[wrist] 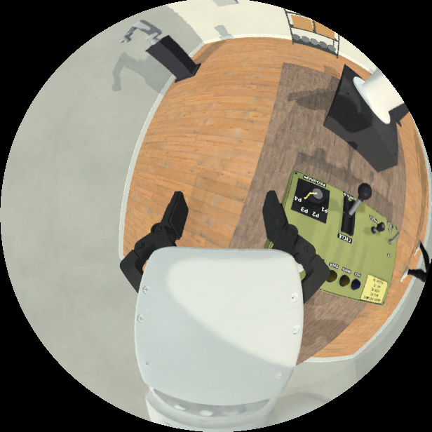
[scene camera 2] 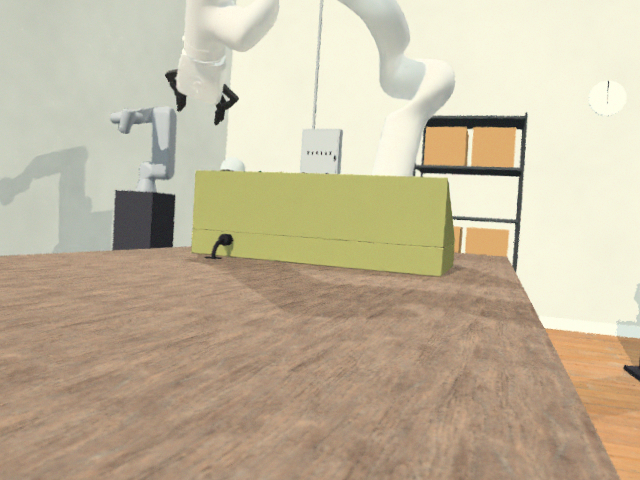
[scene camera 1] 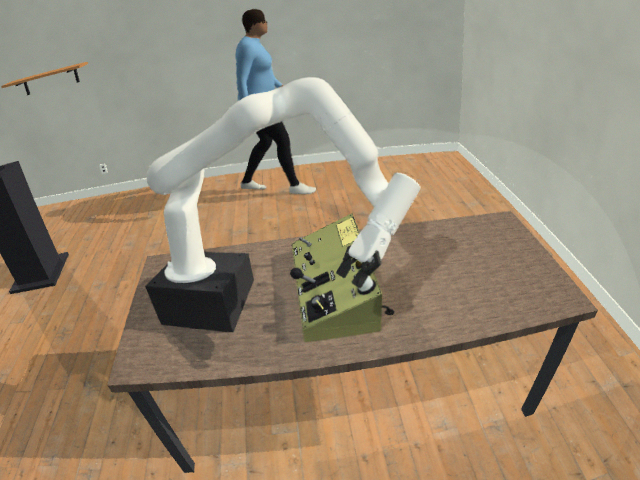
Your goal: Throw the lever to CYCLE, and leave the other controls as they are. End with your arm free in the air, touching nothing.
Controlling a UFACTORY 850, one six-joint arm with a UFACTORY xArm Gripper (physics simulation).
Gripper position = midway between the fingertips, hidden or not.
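Scene camera 2 lets me see my gripper (scene camera 2: 199, 115). The wrist view has my gripper (wrist: 224, 199) in it too, and in scene camera 1 I can see the gripper (scene camera 1: 347, 280) as well.
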